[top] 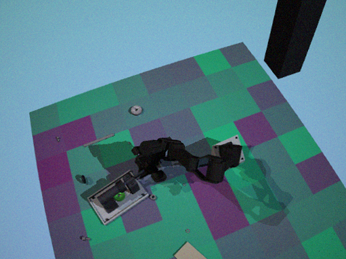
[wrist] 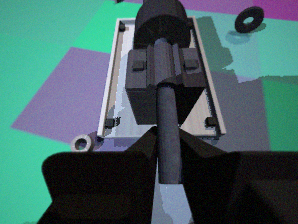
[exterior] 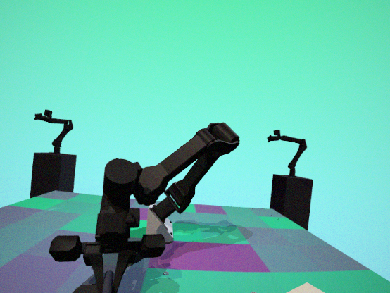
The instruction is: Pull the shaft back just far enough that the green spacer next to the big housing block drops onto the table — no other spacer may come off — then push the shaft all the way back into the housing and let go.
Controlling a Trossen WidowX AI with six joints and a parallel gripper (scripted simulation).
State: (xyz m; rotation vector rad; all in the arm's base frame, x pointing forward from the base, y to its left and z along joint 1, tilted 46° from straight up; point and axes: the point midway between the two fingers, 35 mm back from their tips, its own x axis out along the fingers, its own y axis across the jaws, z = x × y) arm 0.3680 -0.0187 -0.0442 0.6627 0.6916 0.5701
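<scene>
My gripper tip is 50 mm short of the shaft, 30 mm below it and 10 mm to the right of it. Also, from my gripper tip: thin grey rod (280 mm to the right, 120 mm ahead, 50 mm below); then grey washer (370 mm to the right, 100 mm behind, 50 mm below); then green spacer (110 mm ahead, 40 mm below, 30 mm to the left).
</scene>
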